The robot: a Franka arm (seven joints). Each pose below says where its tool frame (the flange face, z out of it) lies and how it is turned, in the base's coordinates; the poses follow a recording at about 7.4 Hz.
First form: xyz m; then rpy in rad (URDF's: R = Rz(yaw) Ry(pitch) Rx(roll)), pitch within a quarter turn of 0, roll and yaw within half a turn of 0.
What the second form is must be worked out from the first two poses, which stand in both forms.
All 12 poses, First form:
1: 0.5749 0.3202 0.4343 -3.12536 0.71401 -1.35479
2: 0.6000 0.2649 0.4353 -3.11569 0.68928 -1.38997
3: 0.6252 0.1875 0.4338 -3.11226 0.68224 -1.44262
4: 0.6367 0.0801 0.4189 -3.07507 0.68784 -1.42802
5: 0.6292 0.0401 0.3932 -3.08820 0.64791 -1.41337
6: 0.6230 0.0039 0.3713 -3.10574 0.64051 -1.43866
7: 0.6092 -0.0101 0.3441 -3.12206 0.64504 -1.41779
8: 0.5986 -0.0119 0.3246 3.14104 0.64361 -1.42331
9: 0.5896 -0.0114 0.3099 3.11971 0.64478 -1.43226
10: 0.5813 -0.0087 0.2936 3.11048 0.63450 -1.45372
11: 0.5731 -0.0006 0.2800 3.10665 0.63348 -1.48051
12: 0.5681 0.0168 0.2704 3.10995 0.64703 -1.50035
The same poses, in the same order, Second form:
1:
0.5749 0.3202 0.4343
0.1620 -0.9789 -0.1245
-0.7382 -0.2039 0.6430
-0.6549 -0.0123 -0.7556

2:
0.6000 0.2649 0.4353
0.1388 -0.9863 -0.0889
-0.7591 -0.1636 0.6301
-0.6360 -0.0200 -0.7714

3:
0.6252 0.1875 0.4338
0.0992 -0.9937 -0.0515
-0.7698 -0.1094 0.6288
-0.6305 -0.0228 -0.7758

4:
0.6367 0.0801 0.4189
0.1099 -0.9936 -0.0243
-0.7648 -0.1002 0.6365
-0.6349 -0.0514 -0.7709

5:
0.6292 0.0401 0.3932
0.1250 -0.9913 -0.0418
-0.7875 -0.1247 0.6036
-0.6035 -0.0426 -0.7962

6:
0.6230 0.0039 0.3713
0.1056 -0.9935 -0.0432
-0.7948 -0.1104 0.5967
-0.5976 -0.0287 -0.8013

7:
0.6092 -0.0101 0.3441
0.1218 -0.9899 -0.0723
-0.7897 -0.1408 0.5971
-0.6012 -0.0156 -0.7989

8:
0.5986 -0.0119 0.3246
0.1176 -0.9891 -0.0887
-0.7913 -0.1473 0.5935
-0.6001 0.0004 -0.7999

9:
0.5896 -0.0114 0.3099
0.1104 -0.9884 -0.1046
-0.7916 -0.1511 0.5921
-0.6010 0.0175 -0.7990

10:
0.5813 -0.0087 0.2936
0.0941 -0.9905 -0.1001
-0.7999 -0.1351 0.5848
-0.5928 0.0251 -0.8050

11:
0.5731 -0.0006 0.2800
0.0727 -0.9935 -0.0881
-0.8027 -0.1107 0.5860
-0.5920 0.0282 -0.8055

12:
0.5681 0.0168 0.2704
0.0562 -0.9957 -0.0740
-0.7959 -0.0894 0.5988
-0.6028 0.0252 -0.7975

